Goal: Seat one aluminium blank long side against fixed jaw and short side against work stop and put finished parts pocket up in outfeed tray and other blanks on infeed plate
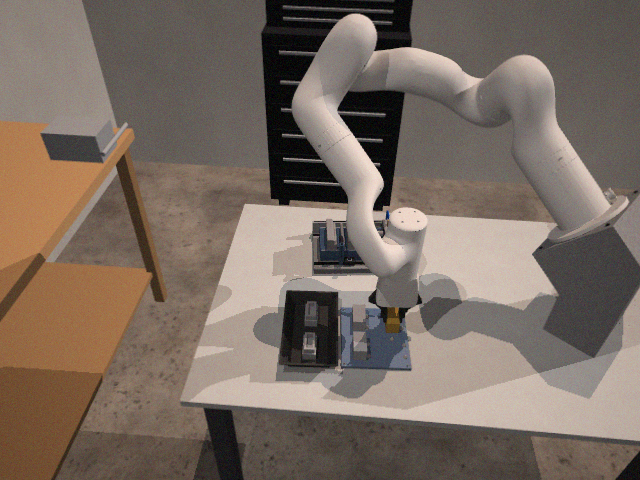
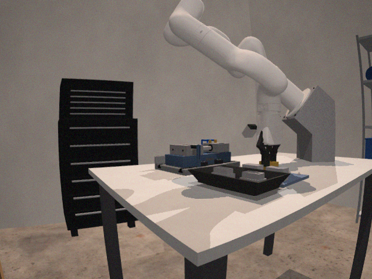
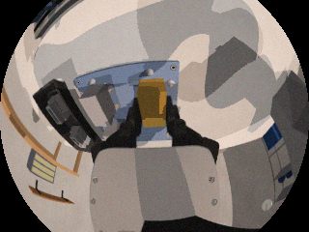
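Right now the brass blank is 20 mm below my hand. The rest, counted from my hand: blue vise 290 mm to the right, 60 mm ahead, 10 mm below; then aluminium blank 90 mm ahead, 20 mm below, 10 mm to the right; then fixed jaw 280 mm to the right, 160 mm ahead, 30 mm above.
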